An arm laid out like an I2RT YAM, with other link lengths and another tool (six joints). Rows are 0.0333 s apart.
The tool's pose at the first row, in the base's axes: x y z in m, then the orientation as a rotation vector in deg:
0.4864 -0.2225 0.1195 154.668 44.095 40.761
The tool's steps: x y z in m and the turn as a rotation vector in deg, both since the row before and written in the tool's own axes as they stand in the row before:
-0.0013 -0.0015 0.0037 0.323 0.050 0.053
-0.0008 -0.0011 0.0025 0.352 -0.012 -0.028
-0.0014 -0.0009 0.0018 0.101 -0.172 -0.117
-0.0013 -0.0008 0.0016 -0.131 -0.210 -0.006
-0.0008 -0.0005 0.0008 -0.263 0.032 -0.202
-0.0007 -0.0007 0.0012 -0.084 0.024 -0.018
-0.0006 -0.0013 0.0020 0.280 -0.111 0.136
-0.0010 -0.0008 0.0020 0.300 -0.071 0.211
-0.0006 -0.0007 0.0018 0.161 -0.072 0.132
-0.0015 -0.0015 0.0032 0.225 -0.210 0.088
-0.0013 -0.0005 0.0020 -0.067 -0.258 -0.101
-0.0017 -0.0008 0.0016 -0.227 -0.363 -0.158
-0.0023 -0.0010 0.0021 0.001 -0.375 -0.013
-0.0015 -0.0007 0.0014 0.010 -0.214 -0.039
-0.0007 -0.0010 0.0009 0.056 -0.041 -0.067
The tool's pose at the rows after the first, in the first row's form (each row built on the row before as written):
0.4867 -0.2223 0.1153 154.979 44.219 40.780
0.4869 -0.2221 0.1125 155.279 44.450 40.687
0.4864 -0.2223 0.1101 155.327 44.619 40.399
0.4859 -0.2225 0.1080 155.237 44.505 40.128
0.4855 -0.2226 0.1068 154.882 44.629 40.181
0.4853 -0.2225 0.1053 154.793 44.611 40.228
0.4853 -0.2219 0.1029 155.137 44.564 40.045
0.4852 -0.2220 0.1005 155.536 44.439 39.931
0.4854 -0.2219 0.0985 155.766 44.340 39.826
0.4852 -0.2217 0.0947 156.047 44.302 39.503
0.4850 -0.2222 0.0923 155.965 44.339 39.130
0.4842 -0.2226 0.0900 155.720 44.339 38.630
0.4831 -0.2232 0.0870 155.762 44.270 38.098
0.4823 -0.2236 0.0850 155.776 44.277 37.786
0.4818 -0.2232 0.0836 155.794 44.385 37.702

